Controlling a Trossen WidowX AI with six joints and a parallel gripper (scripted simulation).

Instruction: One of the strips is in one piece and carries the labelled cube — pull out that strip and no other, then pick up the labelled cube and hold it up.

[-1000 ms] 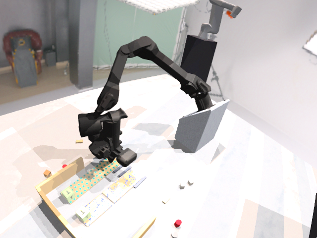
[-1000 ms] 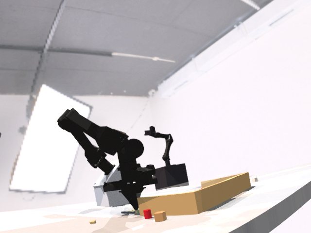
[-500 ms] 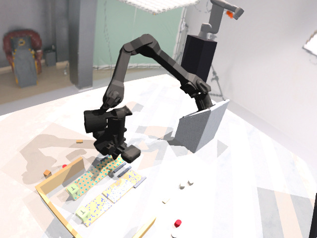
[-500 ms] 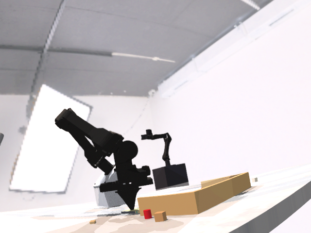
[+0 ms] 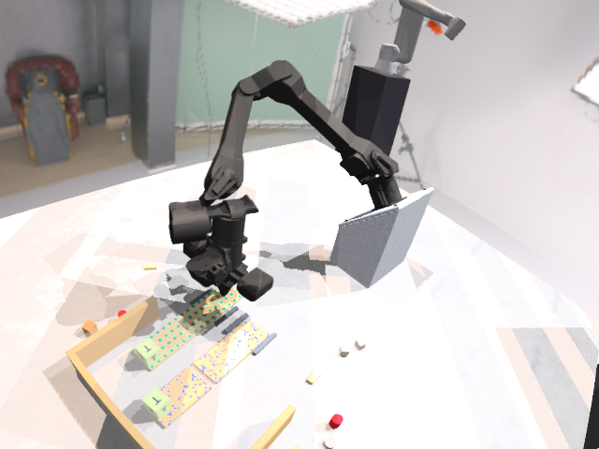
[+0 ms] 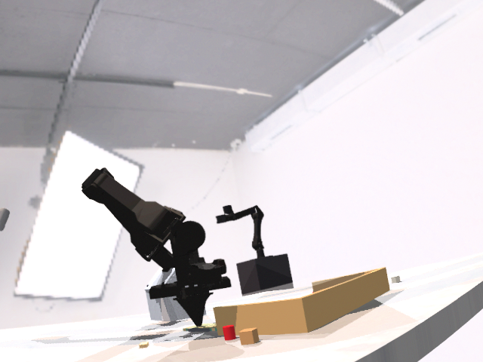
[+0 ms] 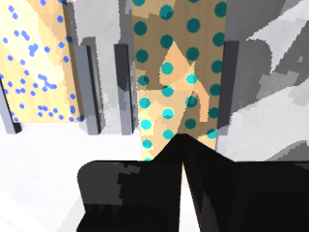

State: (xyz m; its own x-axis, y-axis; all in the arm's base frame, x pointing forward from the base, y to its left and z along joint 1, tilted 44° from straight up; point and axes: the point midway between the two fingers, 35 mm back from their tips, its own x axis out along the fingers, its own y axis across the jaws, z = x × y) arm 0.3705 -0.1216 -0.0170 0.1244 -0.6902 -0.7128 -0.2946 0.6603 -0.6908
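The teal-dotted strip lies 90 mm ahead of my gripper tip and 30 mm to the left of it. Also, from my gripper tip: small tan block (280 mm ahead, 30 mm to the right).
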